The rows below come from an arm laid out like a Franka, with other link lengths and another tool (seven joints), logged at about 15 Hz.
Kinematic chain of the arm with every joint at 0, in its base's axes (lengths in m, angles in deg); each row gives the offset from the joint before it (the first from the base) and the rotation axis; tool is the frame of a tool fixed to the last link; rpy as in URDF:
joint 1: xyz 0 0 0.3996 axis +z
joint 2: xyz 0 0 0 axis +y
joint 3: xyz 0 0 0.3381 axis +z
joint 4: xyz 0.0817 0 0 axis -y
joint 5: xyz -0.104 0 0.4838 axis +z
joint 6: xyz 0 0 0 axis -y
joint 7: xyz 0.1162 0 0 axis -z
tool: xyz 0.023 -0.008 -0.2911 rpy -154.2 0 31.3
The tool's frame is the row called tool.
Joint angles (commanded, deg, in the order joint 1, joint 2, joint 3, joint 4, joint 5, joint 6, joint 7), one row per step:
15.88, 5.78, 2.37, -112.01, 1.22, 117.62, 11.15
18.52, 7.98, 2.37, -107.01, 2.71, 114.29, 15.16
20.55, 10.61, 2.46, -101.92, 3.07, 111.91, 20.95
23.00, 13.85, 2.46, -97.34, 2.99, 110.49, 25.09
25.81, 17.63, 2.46, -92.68, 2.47, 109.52, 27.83
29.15, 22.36, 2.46, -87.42, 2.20, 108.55, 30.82
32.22, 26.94, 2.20, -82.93, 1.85, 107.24, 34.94
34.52, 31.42, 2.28, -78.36, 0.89, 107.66, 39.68
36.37, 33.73, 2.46, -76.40, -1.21, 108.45, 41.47
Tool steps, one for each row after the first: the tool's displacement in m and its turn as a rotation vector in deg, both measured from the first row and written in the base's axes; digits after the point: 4 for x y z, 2 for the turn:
0.0014, 0.0410, 0.0174, 1.14, 1.12, -1.94
0.0078, 0.0732, 0.0321, 1.49, 1.46, -5.65
0.0116, 0.1093, 0.0347, 1.41, 1.74, -7.27
0.0136, 0.1502, 0.0309, 0.98, 1.77, -7.02
0.0102, 0.1999, 0.0186, 0.57, 2.21, -6.61
0.0011, 0.2391, -0.0024, -0.67, 3.28, -7.81
0.0019, 0.2754, -0.0188, -1.11, 2.47, -9.97
-0.0014, 0.2991, -0.0304, -2.21, 0.89, -9.14

